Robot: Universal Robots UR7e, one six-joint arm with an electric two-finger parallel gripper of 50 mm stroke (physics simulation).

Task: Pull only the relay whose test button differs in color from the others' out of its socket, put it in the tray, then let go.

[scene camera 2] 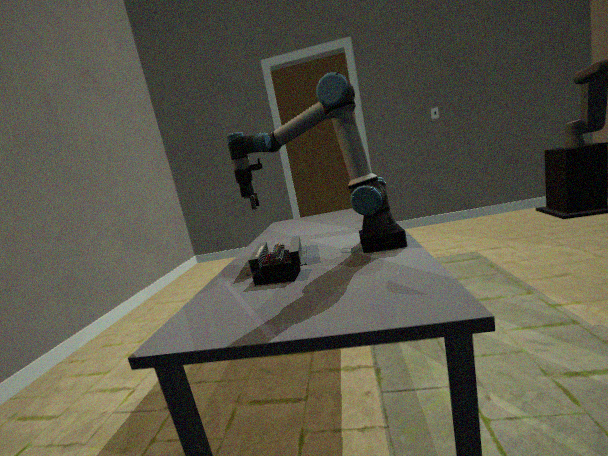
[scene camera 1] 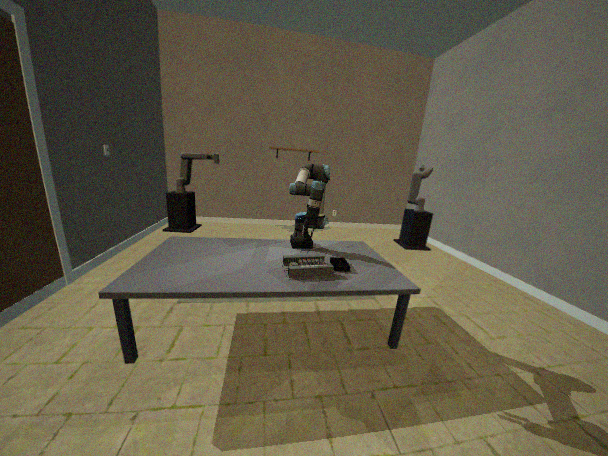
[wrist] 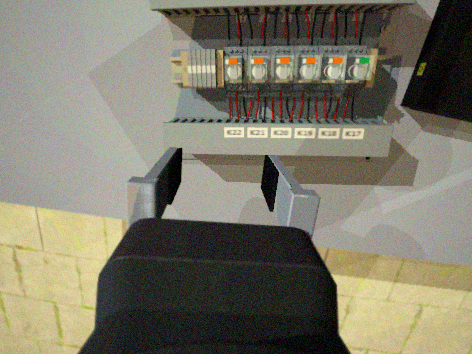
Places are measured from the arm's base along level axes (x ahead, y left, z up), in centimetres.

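Pixels of known places: gripper, fingertip midpoint: (scene camera 2: 255, 207) (scene camera 1: 306, 236) (wrist: 222, 168); arm's base, link origin: (scene camera 2: 379, 230) (scene camera 1: 300, 238).
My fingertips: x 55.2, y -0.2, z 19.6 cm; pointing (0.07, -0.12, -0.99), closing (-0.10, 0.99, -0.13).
For each thing: its top centre in the pictures, then the offset to it from my fingertips. "spot": a spot on its surface instead. Level surfaces: height alone.
- relay with the green test button, top centre: (wrist: 363, 67) dz -19.1, dx -8.9, dy +12.6 cm
- neighbouring relay, top centre: (wrist: 337, 67) dz -19.1, dx -8.3, dy +9.6 cm
- black tray, surface spot: (wrist: 446, 65) (scene camera 2: 275, 275) spot: dz -25.7, dx -12.1, dy +25.5 cm
- grey wiring duct, top centre: (wrist: 273, 139) (scene camera 2: 258, 249) (scene camera 1: 311, 266) dz -19.8, dx +1.8, dy +4.5 cm
- table, surface height: dz -26.1 cm
Several relays stand in a row on a rail in the wrist view. The relay with the green test button (wrist: 358, 71) is at the right end, above the label K17, seated in its socket. The others, such as the neighbouring relay (wrist: 334, 71), have orange buttons. The black tray (scene camera 1: 340, 264) (scene camera 2: 275, 273) (wrist: 446, 65) lies beside the relay row's right end in the wrist view. My gripper (scene camera 2: 254, 202) (wrist: 222, 168) is open and empty, fingers pointing down. It hangs high above the table; in the wrist view its fingertips appear below the label strip, left of the green-button relay.
A grey wiring duct (scene camera 1: 311, 270) (wrist: 277, 142) with labels K22 to K17 runs along the row; another duct (wrist: 280, 5) runs parallel on the other side. Red and black wires (wrist: 272, 106) run between ducts and sockets. Grey terminal blocks (wrist: 201, 69) stand left of the relays. The table (scene camera 1: 210, 270) (scene camera 2: 380, 300) carries everything.
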